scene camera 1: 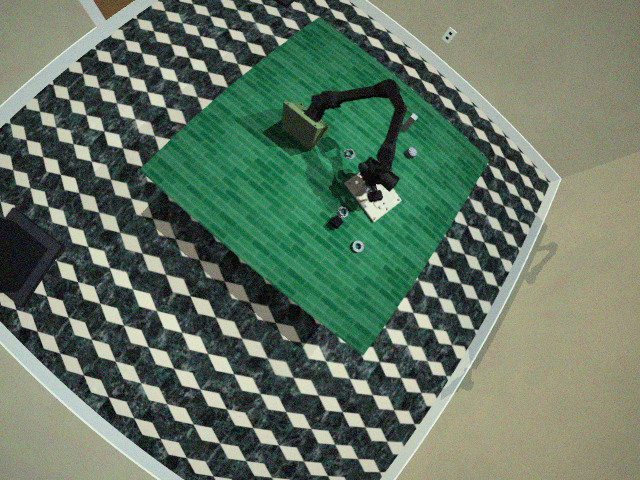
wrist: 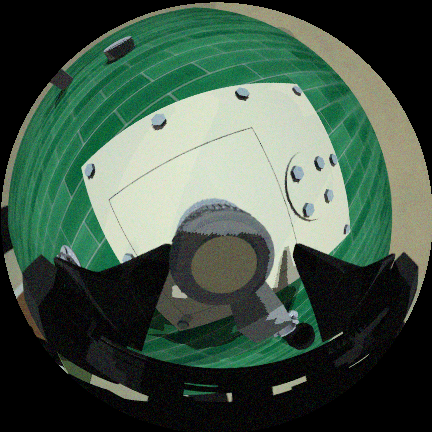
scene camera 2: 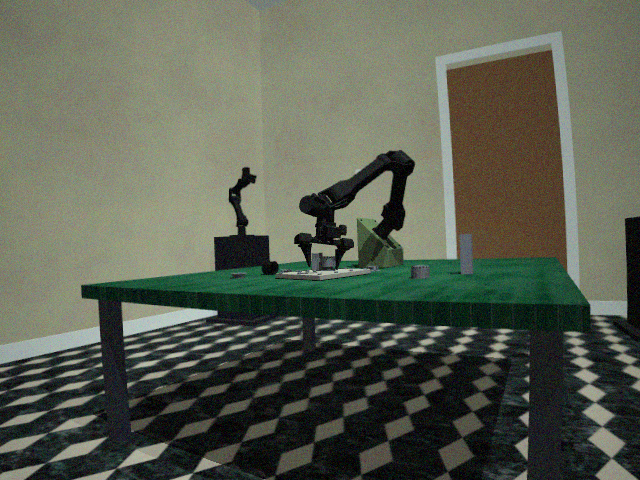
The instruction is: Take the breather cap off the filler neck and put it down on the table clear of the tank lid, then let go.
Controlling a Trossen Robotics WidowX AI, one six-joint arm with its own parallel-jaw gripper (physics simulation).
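Places are measured from the arm's base along level axes (x up, y ahead, z left), in millimetres.
Pixels of known places: gripper, fingertip midpoint: (scene camera 1: 367, 189) (wrist: 235, 251) (scene camera 2: 323, 268); arm's base, origin of the base link: (scene camera 1: 311, 117) (scene camera 2: 379, 233).
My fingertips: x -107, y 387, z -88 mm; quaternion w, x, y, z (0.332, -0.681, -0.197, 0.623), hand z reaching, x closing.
Note:
For each thing: its top centre in the pictures, then the offset to it from my fingertips. "spot": a spot on its surface instead.
- cream tank lid, surface spot: (scene camera 2: 305, 275) spot: dy +149, dx -10, dz +8 mm
- breather cap, middle of its top: (wrist: 224, 267) (scene camera 2: 327, 256) dy -3, dx +38, dz +16 mm
- grey block, middle of its top: (wrist: 268, 326) (scene camera 2: 317, 253) dy -13, dx +48, dz -25 mm
- short grey cylinder, middle of its top: (scene camera 2: 420, 265) (scene camera 1: 413, 151) dy +98, dx +10, dz +321 mm
- upright block, middle of its top: (scene camera 2: 465, 234) (scene camera 1: 414, 116) dy +1, dx +89, dz +437 mm
- black round part, middle of its top: (wrist: 307, 345) (scene camera 2: 269, 261) (scene camera 1: 337, 221) dy -41, dx +23, dz -218 mm
The cream tank lid (scene camera 1: 383, 210) (scene camera 2: 305, 275) (wrist: 200, 160) lies flat on the green table, with bolts around its edge. The breather cap (scene camera 2: 327, 262) (wrist: 224, 264), round and grey with a tan-looking disc on top, stands upright over the lid. A knurled grey rim shows behind it in the wrist view; how the cap sits on the filler neck is hidden below it. My gripper (scene camera 2: 324, 266) (wrist: 235, 251) points down and is open, its fingers on either side of the cap and low over the lid, with a gap on each side in the wrist view.
A grey block (scene camera 2: 316, 260) (wrist: 257, 314) stands beside the cap. A short grey cylinder (scene camera 1: 411, 152) (scene camera 2: 420, 271) (wrist: 120, 50) and an upright block (scene camera 1: 408, 121) (scene camera 2: 466, 254) stand on the table. A black round part (scene camera 1: 336, 222) (scene camera 2: 269, 267) (wrist: 300, 336) and several metal rings lie around the lid.

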